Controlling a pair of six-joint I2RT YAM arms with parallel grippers.
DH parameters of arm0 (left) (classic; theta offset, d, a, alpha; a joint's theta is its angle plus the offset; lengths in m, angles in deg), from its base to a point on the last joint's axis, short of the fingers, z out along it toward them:
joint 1: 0 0.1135 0.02 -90
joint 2: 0 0 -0.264 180
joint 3: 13.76 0 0.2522 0
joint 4: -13.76 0 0.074 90
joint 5: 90 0 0 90
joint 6: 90 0.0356 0 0
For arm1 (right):
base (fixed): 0 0 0 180
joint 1: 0 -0.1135 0.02 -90
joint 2: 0 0 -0.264 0
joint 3: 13.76 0 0.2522 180
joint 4: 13.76 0 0.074 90
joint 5: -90 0 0 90
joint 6: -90 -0.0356 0 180
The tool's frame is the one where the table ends.
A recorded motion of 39 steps. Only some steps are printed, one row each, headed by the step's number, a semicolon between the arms.
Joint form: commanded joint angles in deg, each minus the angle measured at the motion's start. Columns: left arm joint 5, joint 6, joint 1, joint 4, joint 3, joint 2; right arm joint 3, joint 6, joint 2, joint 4, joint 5, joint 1.
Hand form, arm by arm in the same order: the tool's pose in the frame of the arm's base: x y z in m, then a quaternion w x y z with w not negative. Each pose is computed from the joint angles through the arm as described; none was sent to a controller.
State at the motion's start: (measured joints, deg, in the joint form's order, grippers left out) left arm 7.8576 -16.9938 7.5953 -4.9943 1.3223 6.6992; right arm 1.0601 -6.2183 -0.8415 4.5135 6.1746 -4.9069
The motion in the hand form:
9: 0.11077 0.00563 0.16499 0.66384 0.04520 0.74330 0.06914; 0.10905 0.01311 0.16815 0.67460 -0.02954 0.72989 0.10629
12: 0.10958 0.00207 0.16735 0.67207 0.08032 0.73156 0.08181; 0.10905 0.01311 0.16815 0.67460 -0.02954 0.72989 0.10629
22: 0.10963 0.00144 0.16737 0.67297 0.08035 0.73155 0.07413; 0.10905 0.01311 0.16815 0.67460 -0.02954 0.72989 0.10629
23: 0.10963 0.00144 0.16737 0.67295 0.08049 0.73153 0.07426; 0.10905 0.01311 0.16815 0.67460 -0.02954 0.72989 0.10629
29: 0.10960 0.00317 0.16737 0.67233 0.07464 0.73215 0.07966; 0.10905 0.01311 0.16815 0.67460 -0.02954 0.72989 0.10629
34: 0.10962 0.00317 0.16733 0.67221 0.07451 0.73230 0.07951; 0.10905 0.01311 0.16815 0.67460 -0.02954 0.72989 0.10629
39: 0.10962 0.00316 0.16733 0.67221 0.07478 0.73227 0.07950; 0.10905 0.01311 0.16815 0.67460 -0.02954 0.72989 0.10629
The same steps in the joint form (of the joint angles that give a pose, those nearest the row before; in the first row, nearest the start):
9: -7.21 26.49 -4.48 -0.37 -0.63 -5.12; -0.59 0.02 0.68 -0.33 0.33 0.16
12: -7.26 30.25 -6.32 -0.33 -0.63 -6.56; -0.59 0.02 0.68 -0.33 0.33 0.16
22: -6.78 29.64 -6.49 -0.29 -0.63 -6.52; -0.59 0.02 0.68 -0.33 0.33 0.16
23: -6.78 29.66 -6.49 -0.29 -0.63 -6.52; -0.59 0.02 0.68 -0.33 0.33 0.16
29: -6.80 29.66 -5.59 -0.28 -0.63 -6.51; -0.59 0.02 0.68 -0.33 0.33 0.16
34: -6.80 29.64 -5.59 -0.28 -0.63 -6.49; -0.59 0.02 0.68 -0.33 0.33 0.16
39: -6.77 29.66 -5.59 -0.28 -0.63 -6.49; -0.59 0.02 0.68 -0.33 0.33 0.16

